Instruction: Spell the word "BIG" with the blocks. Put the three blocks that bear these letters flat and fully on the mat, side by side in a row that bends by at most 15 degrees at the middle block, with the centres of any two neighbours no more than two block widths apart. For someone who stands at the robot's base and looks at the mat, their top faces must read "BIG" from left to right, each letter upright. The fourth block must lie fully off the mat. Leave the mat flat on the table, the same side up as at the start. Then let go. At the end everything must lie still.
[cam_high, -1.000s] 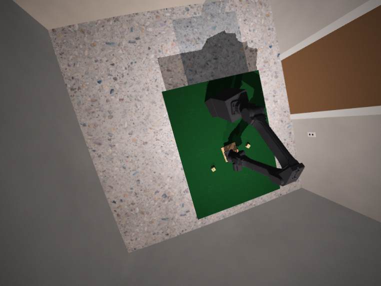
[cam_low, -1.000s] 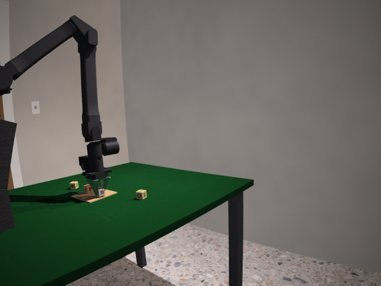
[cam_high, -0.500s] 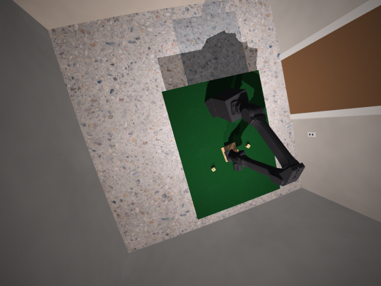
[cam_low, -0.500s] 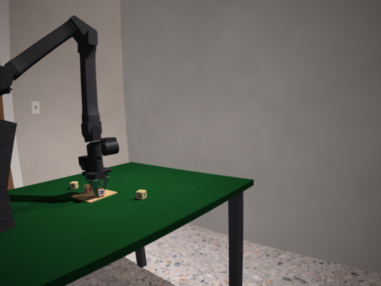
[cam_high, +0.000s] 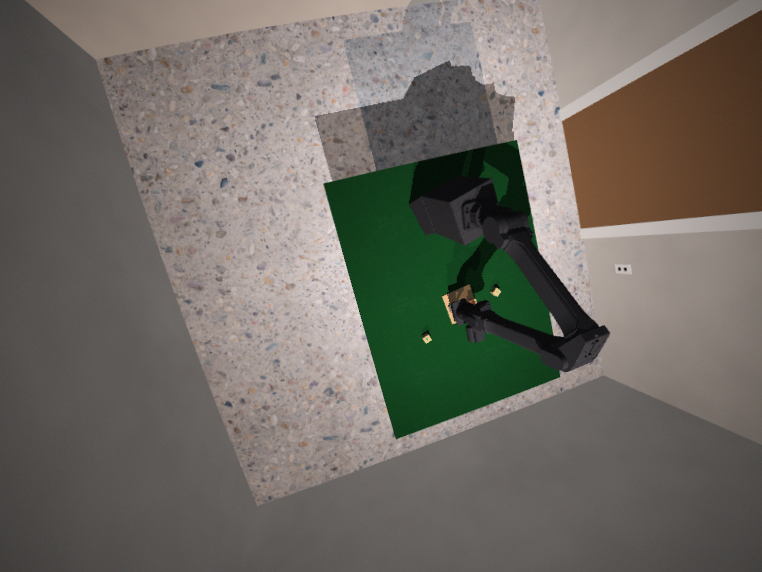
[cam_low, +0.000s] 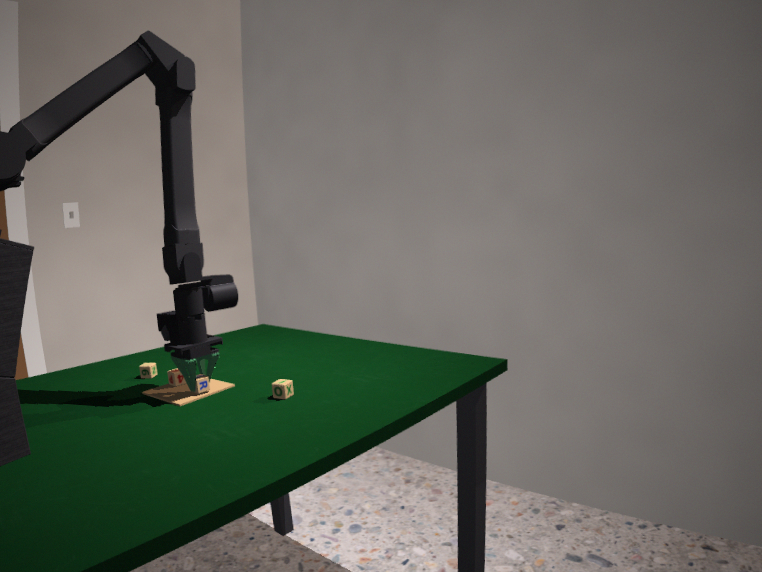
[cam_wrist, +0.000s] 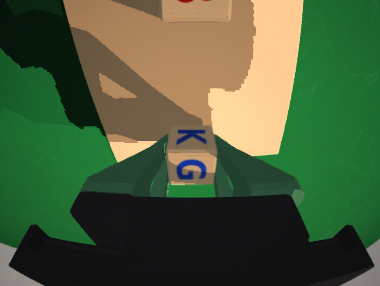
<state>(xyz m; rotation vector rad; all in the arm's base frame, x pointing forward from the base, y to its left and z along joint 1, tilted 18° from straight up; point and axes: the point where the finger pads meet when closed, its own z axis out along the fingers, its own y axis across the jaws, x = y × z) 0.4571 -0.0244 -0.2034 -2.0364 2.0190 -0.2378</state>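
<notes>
Now: the tan mat 50 mm to the left of my hand and 20 mm below it. Also, from my hand: I block (220 mm to the left, 10 mm behind); B block (90 mm to the left).
</notes>
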